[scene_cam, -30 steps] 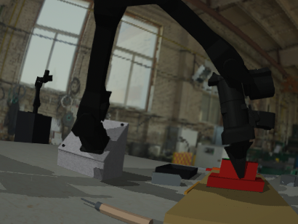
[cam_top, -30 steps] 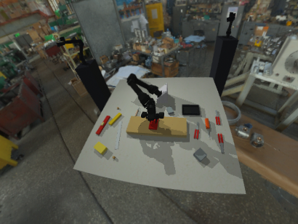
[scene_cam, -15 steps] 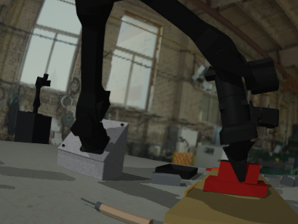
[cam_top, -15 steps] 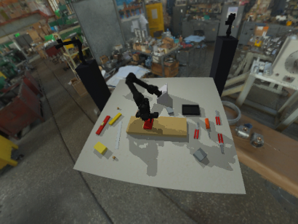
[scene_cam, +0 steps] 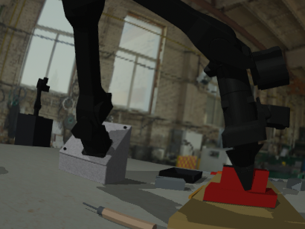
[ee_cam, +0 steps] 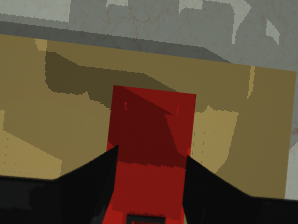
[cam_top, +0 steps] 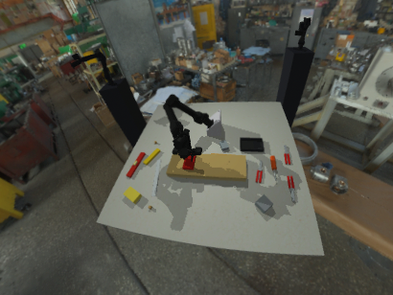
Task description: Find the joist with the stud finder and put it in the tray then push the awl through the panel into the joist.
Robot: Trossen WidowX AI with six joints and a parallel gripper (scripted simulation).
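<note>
The black tray lies 450 mm to the left of my gripper tip, 160 mm behind it and 50 mm below it. The rest, counted from my gripper tip: awl 200 mm behind, 90 mm to the right, 60 mm below; then pale strip 240 mm to the right, 70 mm ahead, 60 mm below; then stud finder 20 mm behind, 20 mm above.
</note>
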